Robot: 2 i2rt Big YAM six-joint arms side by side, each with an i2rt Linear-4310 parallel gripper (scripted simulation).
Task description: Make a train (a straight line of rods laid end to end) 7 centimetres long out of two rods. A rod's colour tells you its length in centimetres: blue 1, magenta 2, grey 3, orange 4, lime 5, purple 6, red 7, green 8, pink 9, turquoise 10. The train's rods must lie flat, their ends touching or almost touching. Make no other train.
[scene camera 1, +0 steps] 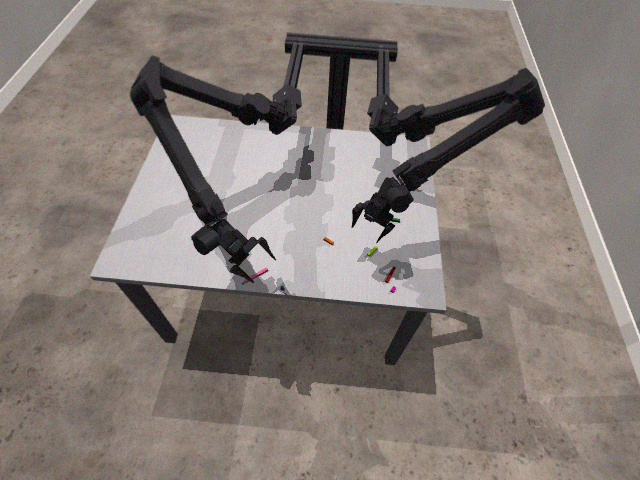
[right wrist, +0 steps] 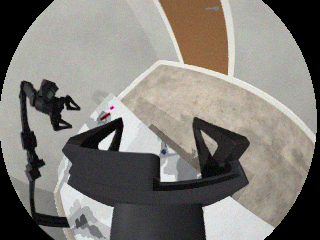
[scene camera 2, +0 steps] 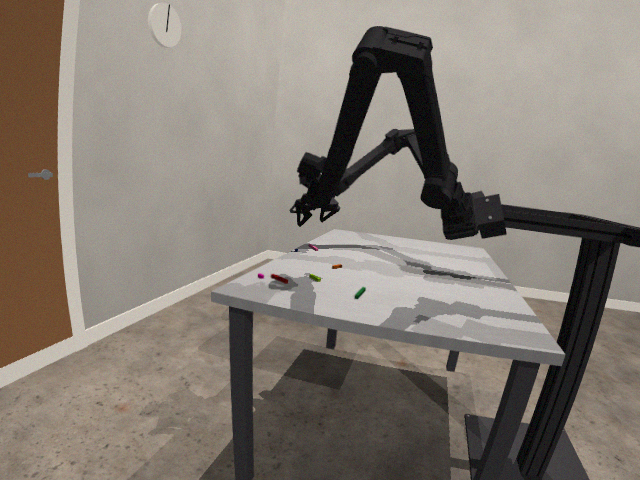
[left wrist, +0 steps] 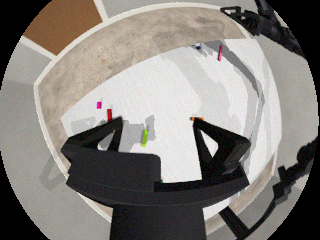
Labels:
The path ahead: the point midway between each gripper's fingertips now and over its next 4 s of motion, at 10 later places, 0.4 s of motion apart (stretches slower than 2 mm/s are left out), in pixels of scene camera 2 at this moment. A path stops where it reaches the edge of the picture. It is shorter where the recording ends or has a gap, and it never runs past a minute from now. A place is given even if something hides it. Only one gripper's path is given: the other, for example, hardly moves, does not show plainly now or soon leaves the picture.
My left gripper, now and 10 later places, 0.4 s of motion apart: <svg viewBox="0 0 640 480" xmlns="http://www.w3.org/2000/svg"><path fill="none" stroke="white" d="M310 223L276 244L273 250L308 251L318 255L318 264L318 271L317 273L318 278L317 279L316 272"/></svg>

